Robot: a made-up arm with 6 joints.
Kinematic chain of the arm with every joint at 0, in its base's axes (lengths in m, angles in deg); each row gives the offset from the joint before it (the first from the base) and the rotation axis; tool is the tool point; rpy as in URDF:
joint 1: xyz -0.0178 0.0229 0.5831 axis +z
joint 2: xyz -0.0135 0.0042 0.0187 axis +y
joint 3: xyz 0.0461 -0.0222 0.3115 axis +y
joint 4: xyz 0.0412 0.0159 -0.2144 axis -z
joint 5: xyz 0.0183 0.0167 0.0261 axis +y
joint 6: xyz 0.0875 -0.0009 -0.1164 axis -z
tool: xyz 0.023 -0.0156 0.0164 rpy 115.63 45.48 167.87
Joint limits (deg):
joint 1: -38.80..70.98
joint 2: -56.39..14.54
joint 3: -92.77..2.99
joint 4: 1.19..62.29
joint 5: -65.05..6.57
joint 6: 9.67..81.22
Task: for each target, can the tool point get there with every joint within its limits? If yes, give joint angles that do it. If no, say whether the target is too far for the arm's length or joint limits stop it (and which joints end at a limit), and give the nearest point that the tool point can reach.
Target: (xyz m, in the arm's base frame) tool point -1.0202 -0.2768 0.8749
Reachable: no: too far | nearest point -0.3504 -0.0765 1.0270 | short by 0.715 m
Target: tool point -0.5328 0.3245 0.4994
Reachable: no: joint limits stop it (at a limit: joint 1, joint 2, joint 3, joint 5, joint 6) | nearest point -0.3279 0.1352 1.0061 | short by 0.578 m
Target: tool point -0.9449 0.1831 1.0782
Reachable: no: too far | nearest point -0.3599 0.0820 1.0270 | short by 0.596 m
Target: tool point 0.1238 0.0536 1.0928
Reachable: yes | joints 34.13 -18.41 -67.38 16.26 -43.75 19.84
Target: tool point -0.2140 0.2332 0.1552
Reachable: no: joint limits stop it (at a limit: joint 1, joint 2, joint 3, joint 4, joint 5, joint 6) | nearest point 0.0440 0.1778 0.5591 | short by 0.482 m
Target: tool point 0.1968 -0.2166 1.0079
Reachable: yes | joints -28.17 3.27 -78.28 40.13 -31.79 17.63
